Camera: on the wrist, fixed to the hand. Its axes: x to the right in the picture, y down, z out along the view.
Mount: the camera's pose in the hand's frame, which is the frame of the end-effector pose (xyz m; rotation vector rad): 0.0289 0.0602 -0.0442 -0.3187 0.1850 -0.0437
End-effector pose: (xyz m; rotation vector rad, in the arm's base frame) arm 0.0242 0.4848 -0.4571 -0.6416 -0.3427 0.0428
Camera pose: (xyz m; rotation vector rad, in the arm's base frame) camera 0.0699 0.5117 -0.5172 -0.9461 -0.1850 -0.1147
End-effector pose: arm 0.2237 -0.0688 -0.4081 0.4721 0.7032 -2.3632
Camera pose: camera 0.2482 -0.0962 -0.4792 0.5418 1.1633 -2.2085
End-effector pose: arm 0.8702 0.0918 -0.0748 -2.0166 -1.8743 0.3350
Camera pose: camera 0.9456 0.1129 -0.0579 -2.1150 -1.9478 -0.1693
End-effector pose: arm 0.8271 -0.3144 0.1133 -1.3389 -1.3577 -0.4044
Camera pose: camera 0.9061 -0.3202 0.1249 -1.4905 -1.2034 -0.7811
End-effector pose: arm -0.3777 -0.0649 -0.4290 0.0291 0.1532 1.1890
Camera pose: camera -0.4286 -0.0182 -0.4695 -0.3629 0.1245 1.1602
